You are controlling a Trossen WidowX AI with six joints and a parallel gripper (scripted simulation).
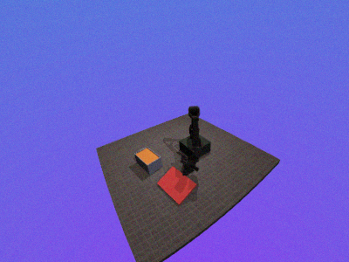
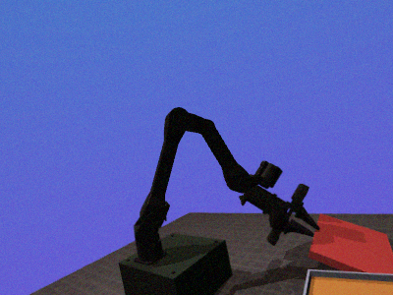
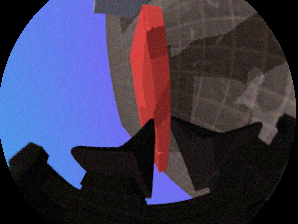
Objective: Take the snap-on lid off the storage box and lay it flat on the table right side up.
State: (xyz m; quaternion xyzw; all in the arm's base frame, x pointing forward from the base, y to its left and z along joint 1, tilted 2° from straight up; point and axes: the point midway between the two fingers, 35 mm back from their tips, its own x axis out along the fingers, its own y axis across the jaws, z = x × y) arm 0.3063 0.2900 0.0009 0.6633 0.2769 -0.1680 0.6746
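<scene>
My gripper tip is now 80 mm short of the red lid, 30 mm above it and 10 mm to the right of it. The rest, counted from my gripper tip: storage box 340 mm to the right, 130 mm ahead, 20 mm below.
</scene>
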